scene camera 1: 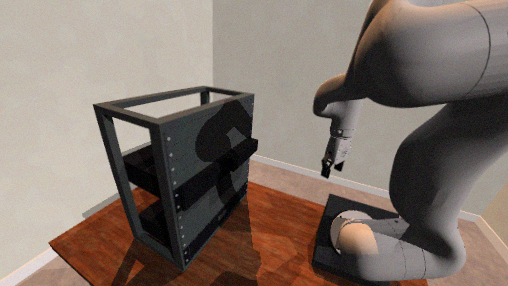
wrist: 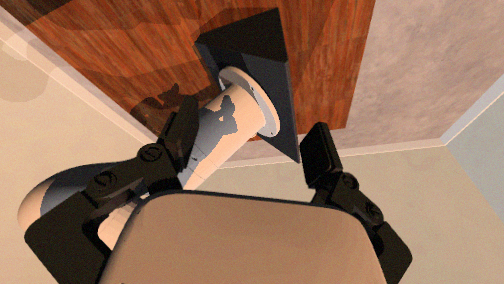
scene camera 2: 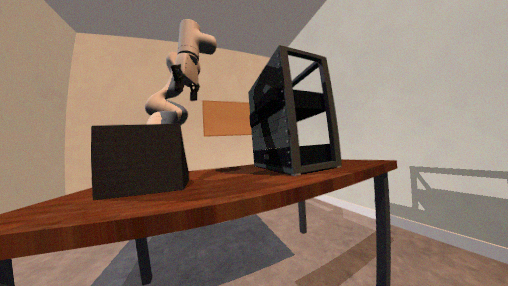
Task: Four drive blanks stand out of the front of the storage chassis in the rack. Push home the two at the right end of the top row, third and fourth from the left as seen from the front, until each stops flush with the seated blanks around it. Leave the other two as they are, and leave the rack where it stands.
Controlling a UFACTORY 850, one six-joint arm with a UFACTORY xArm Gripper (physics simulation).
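Observation:
The rack (scene camera 1: 166,165) (scene camera 2: 293,125) is a dark open frame with front panels, standing upright on the table. The storage chassis (scene camera 1: 202,185) appears as a black band across its front, in deep shadow. A dark part (scene camera 1: 248,147) stands out at the band's far end in scene view 1. The single drive blanks are too dark and small to tell apart, and so is how far each stands out. My gripper (scene camera 1: 333,169) (scene camera 2: 186,84) (wrist: 255,123) is open and empty, in the air well apart from the rack's front. The rack does not show in the wrist view.
The wooden table (scene camera 1: 285,212) (scene camera 2: 225,205) (wrist: 325,65) carries the rack and the arm's black base block (scene camera 1: 325,230) (scene camera 2: 137,162) (wrist: 250,40). Lower in the rack is another dark unit (scene camera 1: 155,220) (scene camera 2: 315,153). The arm's large links rise above the base.

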